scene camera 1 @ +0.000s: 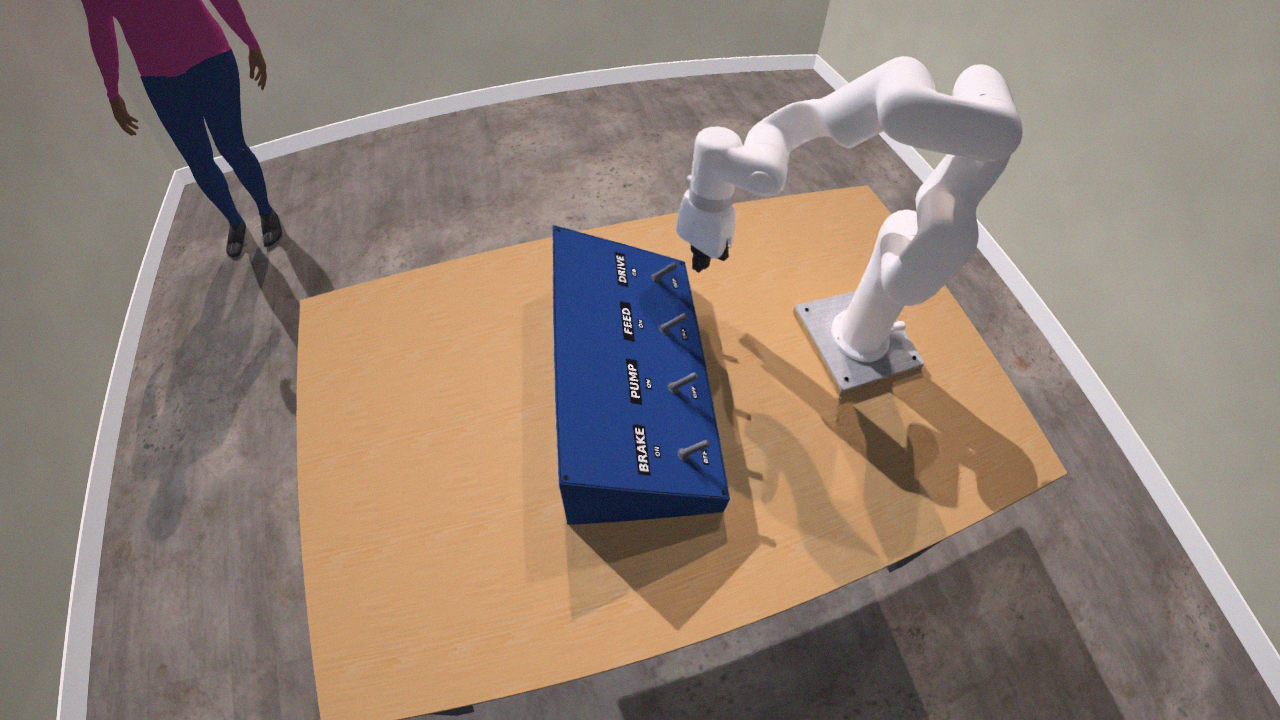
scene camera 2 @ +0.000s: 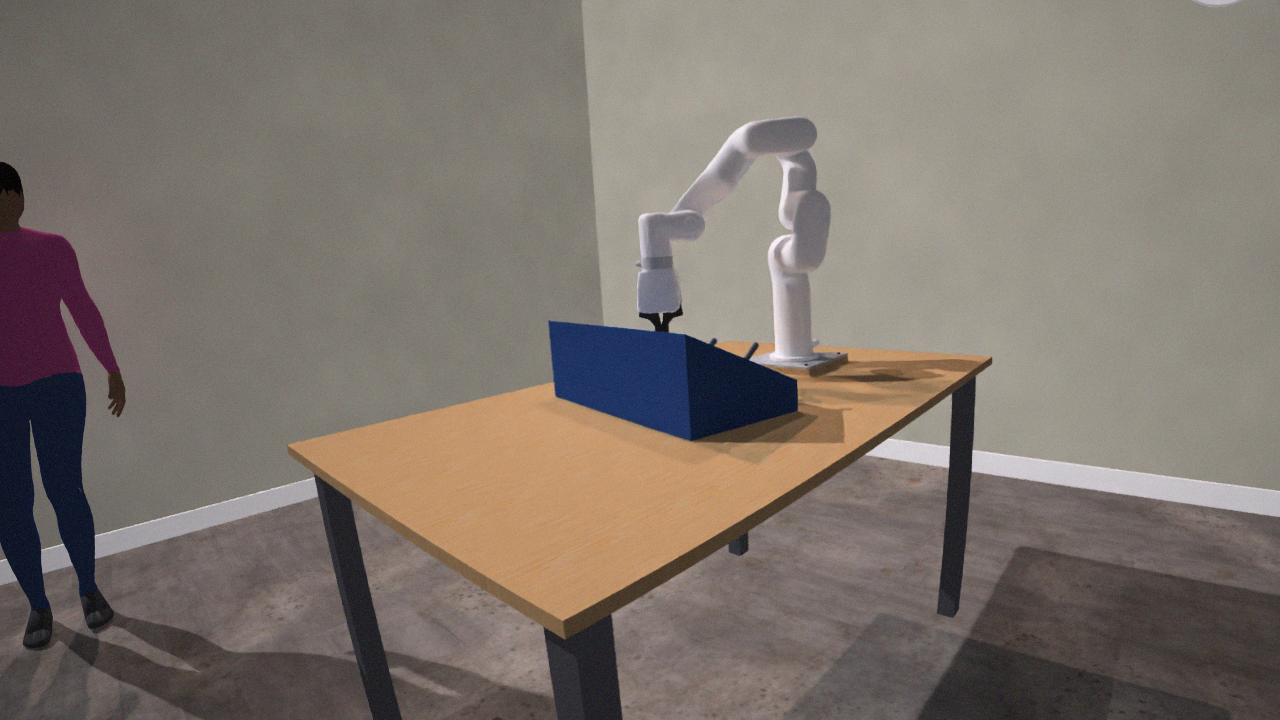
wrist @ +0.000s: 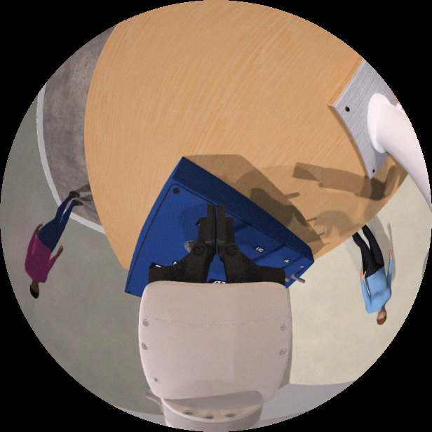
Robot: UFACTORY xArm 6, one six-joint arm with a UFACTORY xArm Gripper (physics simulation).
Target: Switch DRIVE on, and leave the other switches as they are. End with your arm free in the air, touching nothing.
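Pixels of known places: gripper, between the fingertips: (scene camera 1: pixel 700 267); arm's base, origin of its link: (scene camera 1: pixel 860 336) (scene camera 2: pixel 794 357).
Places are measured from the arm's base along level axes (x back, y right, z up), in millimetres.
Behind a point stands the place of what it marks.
The blue sloped panel (scene camera 1: pixel 590 376) @(x -555, y -47, z 130 mm) (scene camera 2: pixel 617 367) @(x -603, y -9, z 78 mm) (wrist: pixel 160 235) carries four labelled switches. The DRIVE lever (scene camera 1: pixel 663 274) @(x -373, y 167, z 85 mm) leans towards its OFF label; in the wrist view a bit of this lever (wrist: pixel 189 246) shows beside the fingers, which hide the rest. The FEED lever (scene camera 1: pixel 673 324) @(x -390, y 49, z 89 mm), PUMP lever (scene camera 1: pixel 683 384) @(x -410, y -70, z 89 mm) and BRAKE lever (scene camera 1: pixel 693 450) @(x -431, y -187, z 91 mm) also lean to OFF. My gripper (scene camera 1: pixel 700 265) @(x -296, y 179, z 75 mm) (scene camera 2: pixel 661 328) @(x -296, y 179, z 75 mm) (wrist: pixel 216 213) is shut and empty, pointing down by the panel's low edge, on the OFF side of the DRIVE lever. A small gap to the lever shows in scene camera 1. The panel hides the fingertips in scene camera 2.
The panel stands on a wooden table (scene camera 1: pixel 420 429) @(x -862, y 10, z -22 mm) (scene camera 2: pixel 537 501) @(x -945, y -233, z -21 mm) (wrist: pixel 165 100). My arm's base plate (scene camera 1: pixel 819 331) @(x -82, y 32, z 0 mm) (scene camera 2: pixel 823 362) @(x -25, y -103, z 0 mm) (wrist: pixel 352 115) is on the low side of the panel. One person (scene camera 1: pixel 179 35) (scene camera 2: pixel 35 304) (wrist: pixel 42 255) stands beyond the table; another person (wrist: pixel 376 285) shows in the wrist view.
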